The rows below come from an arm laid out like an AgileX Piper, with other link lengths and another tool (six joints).
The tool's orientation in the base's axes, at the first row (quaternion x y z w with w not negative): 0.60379, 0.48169, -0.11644, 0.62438
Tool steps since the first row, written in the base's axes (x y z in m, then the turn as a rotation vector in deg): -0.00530, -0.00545, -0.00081, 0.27, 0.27, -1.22; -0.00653, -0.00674, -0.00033, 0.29, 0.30, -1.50; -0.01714, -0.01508, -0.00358, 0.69, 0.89, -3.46; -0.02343, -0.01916, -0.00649, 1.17, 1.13, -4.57
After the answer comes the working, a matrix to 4 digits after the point.
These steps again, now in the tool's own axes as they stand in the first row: -0.00447, -0.00570, 0.00243, 1.16, -0.52, 0.13; -0.00602, -0.00660, 0.00289, 1.39, -0.68, 0.16; -0.01264, -0.01844, 0.00585, 3.31, -1.50, 0.22; -0.01546, -0.02587, 0.00705, 4.48, -1.81, 0.44
The tool's axes in the first row as the columns of a matrix, in the base's axes (rounded; the answer above uses it unrounded):
0.5088, 0.7271, 0.4609
0.4363, 0.2438, -0.8662
-0.7421, 0.6418, -0.1932

